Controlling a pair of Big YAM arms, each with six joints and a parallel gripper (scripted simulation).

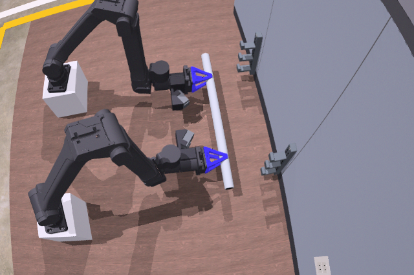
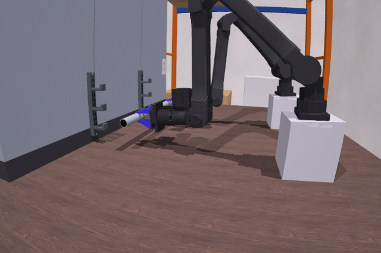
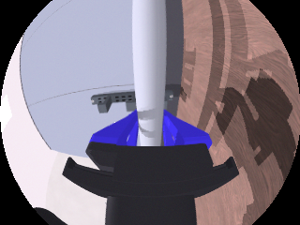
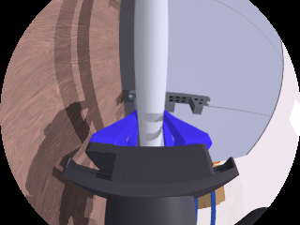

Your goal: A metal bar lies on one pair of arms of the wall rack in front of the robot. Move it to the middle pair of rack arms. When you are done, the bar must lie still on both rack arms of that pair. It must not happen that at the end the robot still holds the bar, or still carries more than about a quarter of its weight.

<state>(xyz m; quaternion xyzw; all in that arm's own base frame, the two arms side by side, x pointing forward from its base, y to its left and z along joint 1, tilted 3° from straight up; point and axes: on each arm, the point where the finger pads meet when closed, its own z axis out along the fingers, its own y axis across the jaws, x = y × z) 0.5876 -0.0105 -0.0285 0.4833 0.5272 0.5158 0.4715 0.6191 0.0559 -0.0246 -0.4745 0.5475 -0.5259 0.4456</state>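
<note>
The metal bar is 150 mm to the left of my right hand and 10 mm behind it. Also, from my right hand: grey wall panel: 340 mm ahead, 340 mm above, 130 mm to the left.
My left gripper is now 150 mm to the left of the metal bar. Also, from my left hand: grey wall panel (350 mm ahead, 340 mm above, 170 mm to the right).
</note>
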